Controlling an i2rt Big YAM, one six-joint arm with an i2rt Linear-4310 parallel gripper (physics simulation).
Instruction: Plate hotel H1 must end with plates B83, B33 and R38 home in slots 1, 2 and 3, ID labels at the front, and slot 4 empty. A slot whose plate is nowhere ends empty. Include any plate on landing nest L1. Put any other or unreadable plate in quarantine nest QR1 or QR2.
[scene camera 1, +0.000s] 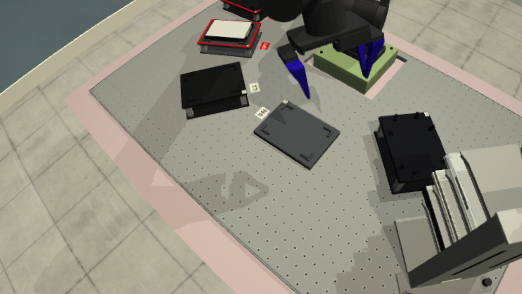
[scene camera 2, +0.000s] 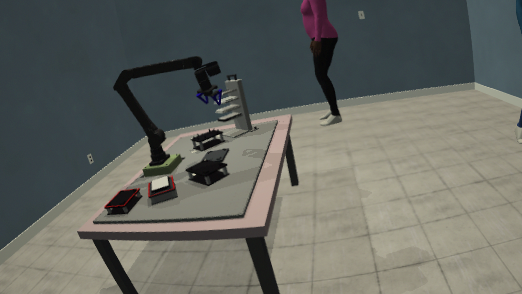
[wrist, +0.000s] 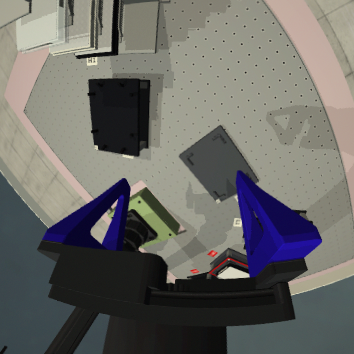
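Where they show: gripper, between the fingertips: (scene camera 1: 337, 86) (scene camera 2: 213, 104) (wrist: 179, 179); arm's base, origin of its link: (scene camera 2: 160, 161) (wrist: 137, 225).
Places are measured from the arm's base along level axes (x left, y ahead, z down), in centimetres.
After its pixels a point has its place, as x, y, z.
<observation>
My gripper (scene camera 1: 337, 87) @[13.8, 33.9, -21.7] (scene camera 2: 212, 101) @[13.8, 33.9, -21.7] (wrist: 179, 179) @[13.8, 33.9, -21.7] is open and empty, high above the table. Plate hotel H1 (scene camera 1: 450, 261) @[41.6, 43.2, -14.6] (scene camera 2: 241, 102) @[40.5, 41.5, -14.8] (wrist: 141, 30) @[37.8, 35.4, 2.9] stands at the table's far end, with several pale layers stacked at its shelves; the plates' ID labels are not readable. Landing nest L1 (scene camera 1: 212, 89) @[-19.1, 36.7, -1.3] (scene camera 2: 206, 169) @[-24.2, 37.0, -1.3] is black and shows no plate on top. A white plate (scene camera 1: 227, 29) @[-33.8, 18.0, -1.8] (scene camera 2: 161, 183) @[-34.7, 18.9, -1.8] (wrist: 232, 273) @[-31.1, 17.0, -1.8] lies on one red-rimmed quarantine nest (scene camera 1: 225, 50) @[-32.1, 21.5, 3.2] (scene camera 2: 163, 195) @[-36.3, 18.8, 3.2]. The other quarantine nest (scene camera 1: 241, 9) @[-43.8, 3.5, 3.0] (scene camera 2: 123, 199) @[-44.5, 2.2, -0.3] shows no plate in scene camera 2.
A black raised nest with pegs (scene camera 1: 411, 145) @[26.3, 20.9, -2.3] (scene camera 2: 207, 137) @[22.0, 22.4, -2.3] (wrist: 116, 115) @[26.5, 21.2, -2.3] stands near the hotel. A flat grey pad with corner brackets (scene camera 1: 297, 131) @[3.5, 31.1, 2.5] (scene camera 2: 216, 155) @[2.8, 32.4, 2.5] (wrist: 215, 162) @[4.9, 31.3, 2.5] lies mid-table. The arm's green base (scene camera 1: 334, 69) @[-1.7, 9.4, 1.9] (scene camera 2: 162, 167) @[-8.8, 5.9, 0.5] (wrist: 162, 215) @[-1.2, 9.5, 1.7] is at the table's edge. A person (scene camera 2: 321, 25) stands beyond the table.
</observation>
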